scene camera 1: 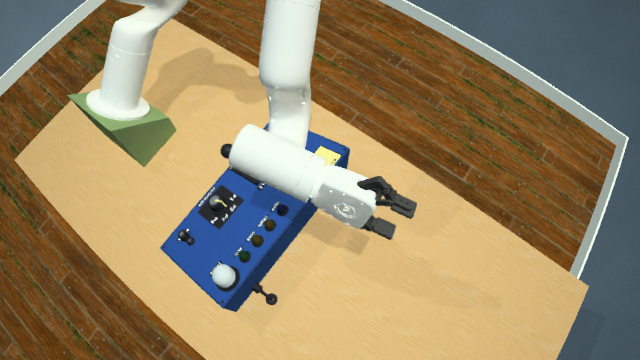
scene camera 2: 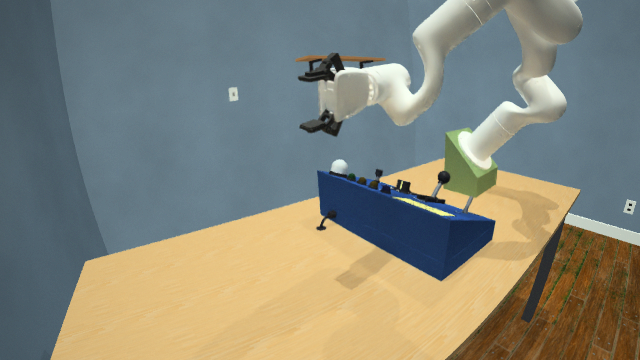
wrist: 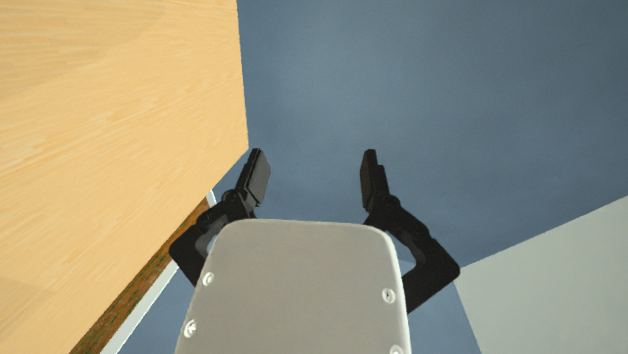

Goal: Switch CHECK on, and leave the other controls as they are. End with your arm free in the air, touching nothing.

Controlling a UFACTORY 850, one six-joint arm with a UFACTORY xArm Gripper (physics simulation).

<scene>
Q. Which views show the gripper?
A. Scene camera 1, scene camera 2 and the wrist view: all of them.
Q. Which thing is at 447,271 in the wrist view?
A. The gripper.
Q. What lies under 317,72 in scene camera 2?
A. The gripper.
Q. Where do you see a blue control box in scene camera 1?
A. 229,254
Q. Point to a blue control box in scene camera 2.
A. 432,236
</scene>
